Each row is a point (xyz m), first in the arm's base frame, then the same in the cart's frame.
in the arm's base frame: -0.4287 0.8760 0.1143
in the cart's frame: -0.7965 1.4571 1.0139
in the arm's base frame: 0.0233 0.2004 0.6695
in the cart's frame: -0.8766 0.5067 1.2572
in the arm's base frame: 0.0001 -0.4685 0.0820
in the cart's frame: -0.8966 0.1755 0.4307
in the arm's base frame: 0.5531 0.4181 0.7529
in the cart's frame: -0.3856 0.3921 1.5415
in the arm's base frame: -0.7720 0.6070 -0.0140
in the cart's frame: -1.1300 1.4532 0.7050
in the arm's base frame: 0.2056 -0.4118 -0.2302
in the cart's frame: -0.5775 0.2232 0.2336
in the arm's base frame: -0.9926 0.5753 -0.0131
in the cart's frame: -1.3279 1.5364 0.6452
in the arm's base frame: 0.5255 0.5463 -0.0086
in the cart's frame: -0.0576 0.7615 0.9473
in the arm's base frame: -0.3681 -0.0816 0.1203
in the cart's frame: -1.0863 0.6557 0.5729
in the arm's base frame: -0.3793 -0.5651 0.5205
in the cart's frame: -1.4275 0.1399 0.6807
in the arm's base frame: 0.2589 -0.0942 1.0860
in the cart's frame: -0.9491 0.0153 1.5200
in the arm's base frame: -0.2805 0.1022 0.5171
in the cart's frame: -1.1067 0.6284 1.0176
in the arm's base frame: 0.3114 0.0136 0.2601
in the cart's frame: -0.5348 0.3500 0.8775
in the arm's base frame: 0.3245 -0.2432 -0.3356
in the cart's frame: -0.3751 0.3349 0.2488
